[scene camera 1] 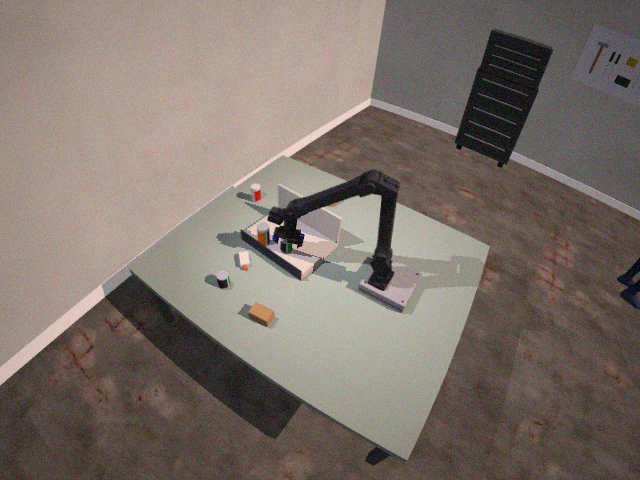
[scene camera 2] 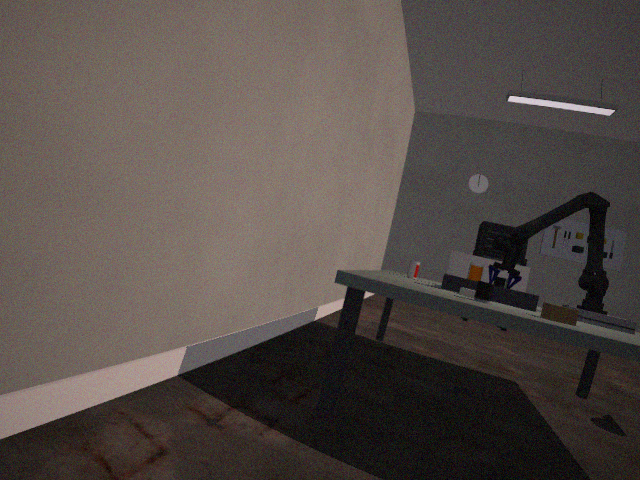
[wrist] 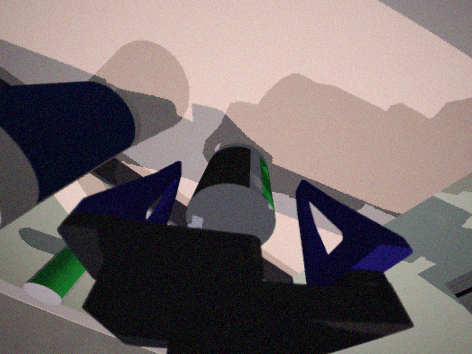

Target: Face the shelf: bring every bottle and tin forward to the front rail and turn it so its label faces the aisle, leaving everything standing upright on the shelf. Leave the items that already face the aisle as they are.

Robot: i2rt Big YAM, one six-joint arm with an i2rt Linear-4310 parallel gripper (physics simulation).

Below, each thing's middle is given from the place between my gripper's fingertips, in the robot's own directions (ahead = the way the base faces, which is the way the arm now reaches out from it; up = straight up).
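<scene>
Offsets from my hand: shelf (scene camera 1: pixel 316 247) 30 mm above it, 70 mm to the right of it, 40 mm ahead of it; shelf back panel (scene camera 1: pixel 327 223) likewise 30 mm above it, 200 mm to the right of it, 20 mm ahead of it; blue tin (wrist: pixel 63 131) 30 mm above it, 120 mm ahead of it, 30 mm to the left of it. The shelf rail (scene camera 2: pixel 527 301) is 40 mm below my hand, 80 mm to the left of it and 50 mm ahead of it.
</scene>
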